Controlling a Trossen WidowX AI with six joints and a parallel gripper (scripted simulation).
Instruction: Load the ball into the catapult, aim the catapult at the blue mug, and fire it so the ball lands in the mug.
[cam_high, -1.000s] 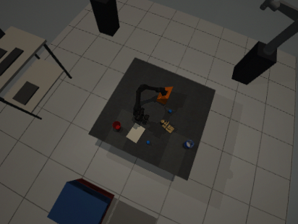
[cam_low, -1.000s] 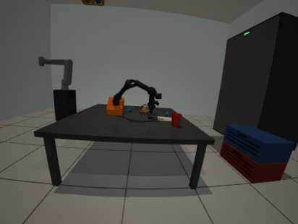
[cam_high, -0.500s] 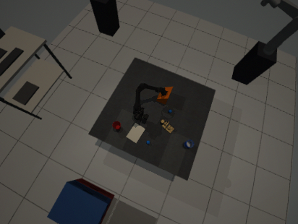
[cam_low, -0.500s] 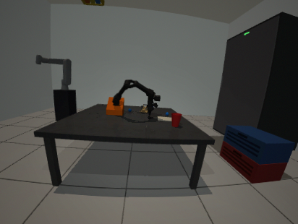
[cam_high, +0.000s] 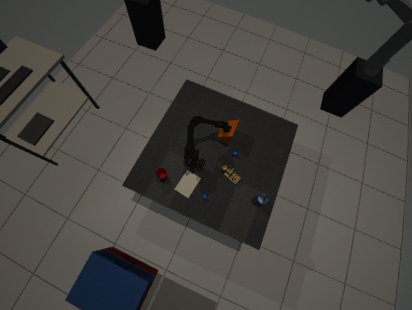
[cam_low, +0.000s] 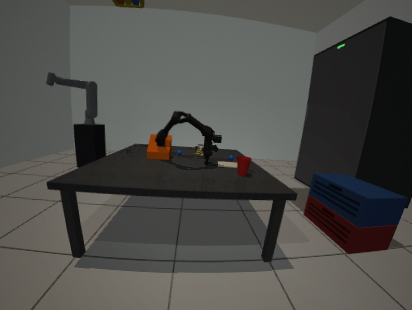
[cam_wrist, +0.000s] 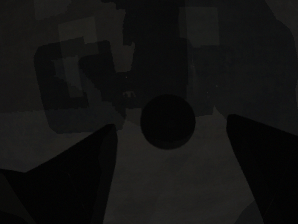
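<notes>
Now: gripper tip 10 mm above the black ball. Round my gripper tip: flat pad (200 mm ahead, 20 mm to the left, 20 mm below); wooden catapult (330 mm to the left, 50 mm behind, 30 mm above); red mug (230 mm ahead, 210 mm to the right, 10 mm above).
</notes>
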